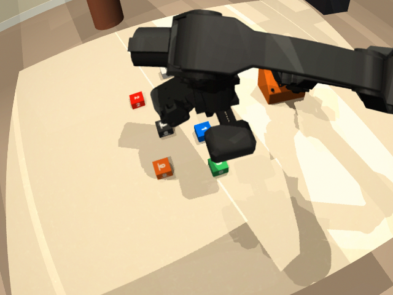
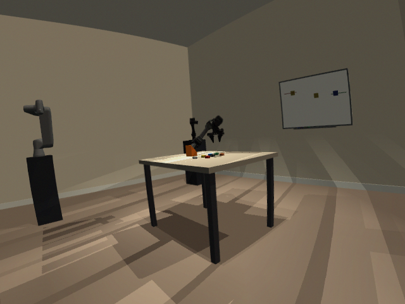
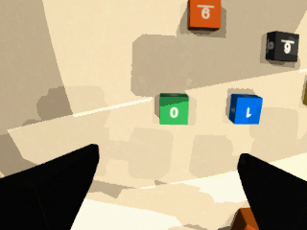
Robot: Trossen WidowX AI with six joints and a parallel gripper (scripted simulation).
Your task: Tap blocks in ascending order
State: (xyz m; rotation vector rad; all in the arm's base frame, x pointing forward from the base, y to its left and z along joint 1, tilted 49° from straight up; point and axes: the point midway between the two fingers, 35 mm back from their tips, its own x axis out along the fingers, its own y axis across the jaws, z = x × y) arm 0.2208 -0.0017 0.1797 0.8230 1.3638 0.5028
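My gripper tip is now 10 mm to the left of the green 0 block and 110 mm above it. From my gripper tip the other things lie so: blue 1 block 10 mm behind, 90 mm to the right, 110 mm below; orange block 100 mm ahead, 50 mm to the right, 110 mm below; black block 60 mm ahead, 140 mm to the right, 110 mm below.
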